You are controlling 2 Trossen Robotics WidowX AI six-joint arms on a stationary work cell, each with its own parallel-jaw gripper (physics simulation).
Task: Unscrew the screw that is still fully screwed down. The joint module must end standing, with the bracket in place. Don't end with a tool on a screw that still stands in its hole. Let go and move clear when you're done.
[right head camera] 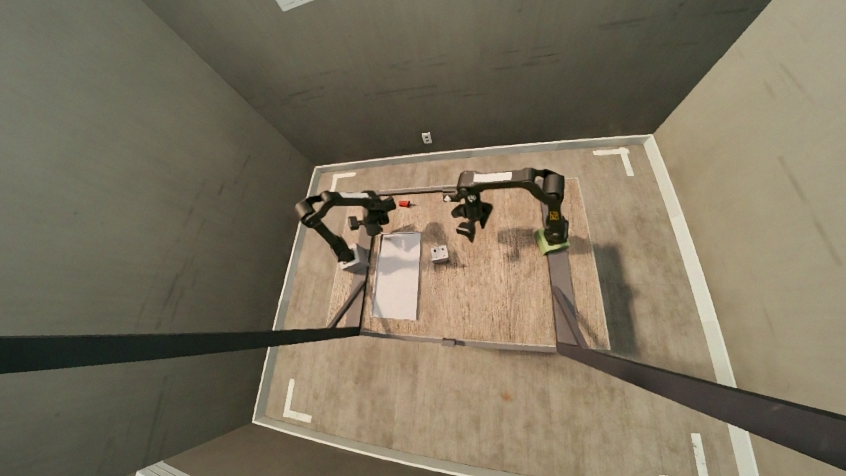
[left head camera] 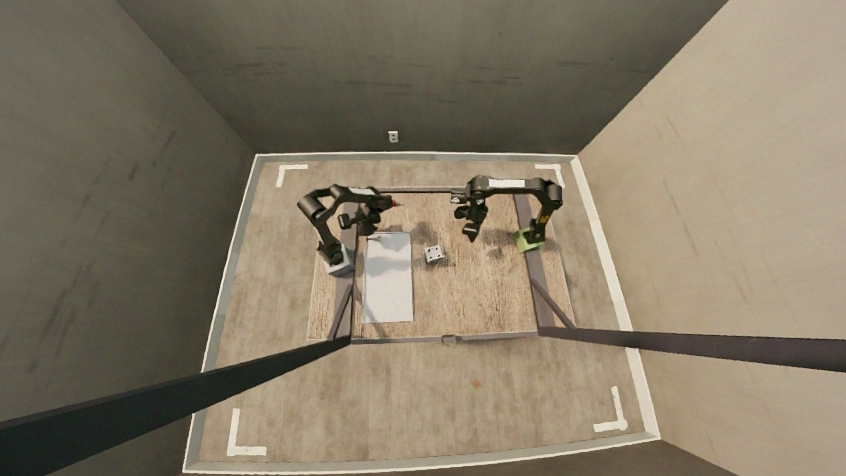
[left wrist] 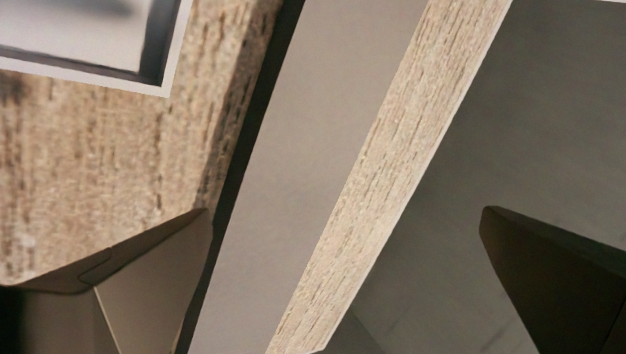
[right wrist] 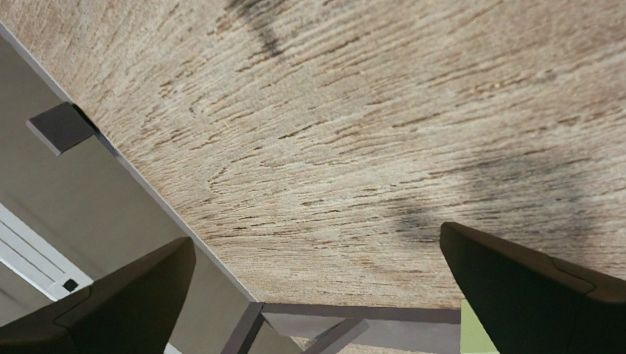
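Where they show: left gripper, between the fingertips: (left head camera: 353, 225) (left wrist: 346, 220); right gripper, between the fingertips: (right head camera: 477, 235) (right wrist: 318, 240); left arm's base, origin of its link: (right head camera: 348, 256) (left head camera: 334, 258); right arm's base, origin of its link: (right head camera: 553, 237) (left head camera: 530, 237).
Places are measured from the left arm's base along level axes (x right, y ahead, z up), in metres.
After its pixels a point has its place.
Note:
The joint module (left head camera: 434, 255) @(z -0.048, x 0.155, y 0.405 m) (right head camera: 439, 255) @(z -0.047, x 0.153, y 0.403 m), a small white block with dark spots on top, stands on the table right of the white tray. Its screws and bracket are too small to tell apart. A red-handled tool (left head camera: 395, 203) @(z -0.095, x -0.189, y 0.352 m) (right head camera: 404, 203) @(z -0.087, x -0.201, y 0.329 m) lies near the table's back edge, beside the left arm's wrist in the picture. My left gripper (left head camera: 356, 226) @(z -0.014, x -0.118, y 0.119 m) (right head camera: 363, 226) @(z -0.014, x -0.118, y 0.119 m) (left wrist: 346, 220) @(z -0.014, x -0.118, y 0.119 m) is open and empty, above the tray's back left corner area. My right gripper (left head camera: 464, 222) @(z 0.057, x 0.169, y 0.578 m) (right head camera: 462, 220) (right wrist: 318, 240) @(z 0.057, x 0.169, y 0.578 m) is open and empty, raised behind and to the right of the module.
A shallow white tray (left head camera: 387, 298) @(z -0.109, x 0.236, y 0.134 m) (right head camera: 395, 296) @(z -0.109, x 0.239, y 0.136 m) (left wrist: 172, 65) @(z -0.097, x -0.086, y 0.151 m) lies on the wooden table at the left. The left arm's pale base (left head camera: 338, 267) @(z 0.000, x 0.045, y 0.001 m) and the right arm's green base (left head camera: 524, 241) @(z -0.050, x 0.273, y 0.836 m) (right head camera: 545, 244) @(z -0.050, x 0.284, y 0.834 m) (right wrist: 474, 330) @(z -0.074, x 0.296, y 0.825 m) stand at the sides. Dark frame beams border the table.

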